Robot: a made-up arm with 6 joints.
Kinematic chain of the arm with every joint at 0, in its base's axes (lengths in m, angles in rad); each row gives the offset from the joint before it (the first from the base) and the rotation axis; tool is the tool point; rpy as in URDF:
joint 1: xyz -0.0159 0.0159 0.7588 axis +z
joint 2: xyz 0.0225 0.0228 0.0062 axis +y
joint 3: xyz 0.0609 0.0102 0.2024 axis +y
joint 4: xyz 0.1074 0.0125 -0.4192 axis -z
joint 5: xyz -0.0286 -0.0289 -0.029 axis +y
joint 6: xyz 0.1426 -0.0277 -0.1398 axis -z
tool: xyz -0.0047 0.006 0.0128 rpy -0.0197 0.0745 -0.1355
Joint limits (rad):
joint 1: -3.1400..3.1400
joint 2: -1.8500..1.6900
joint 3: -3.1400..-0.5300
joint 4: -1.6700..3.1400
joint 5: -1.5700..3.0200
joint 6: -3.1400..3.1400
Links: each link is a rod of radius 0.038 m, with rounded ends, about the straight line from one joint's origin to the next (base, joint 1, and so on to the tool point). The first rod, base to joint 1, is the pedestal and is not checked.
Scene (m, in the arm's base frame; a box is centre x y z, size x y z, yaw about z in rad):
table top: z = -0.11
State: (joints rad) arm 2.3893 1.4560 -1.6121 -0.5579 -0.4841 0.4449
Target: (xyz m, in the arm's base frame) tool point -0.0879 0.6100 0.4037
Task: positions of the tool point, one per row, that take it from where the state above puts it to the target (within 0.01 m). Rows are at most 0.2 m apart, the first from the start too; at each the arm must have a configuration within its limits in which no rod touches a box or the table.
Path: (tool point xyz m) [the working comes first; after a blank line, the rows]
Joints at the target: 1.6087 1.2845 -1.5050 -0.3209 -0.8262 0.4438
Straight joint move there: clear.

1: -0.3888 0.4707 0.3213
2: -0.2500 0.5637 0.3628
3: -0.0879 0.6100 0.4037

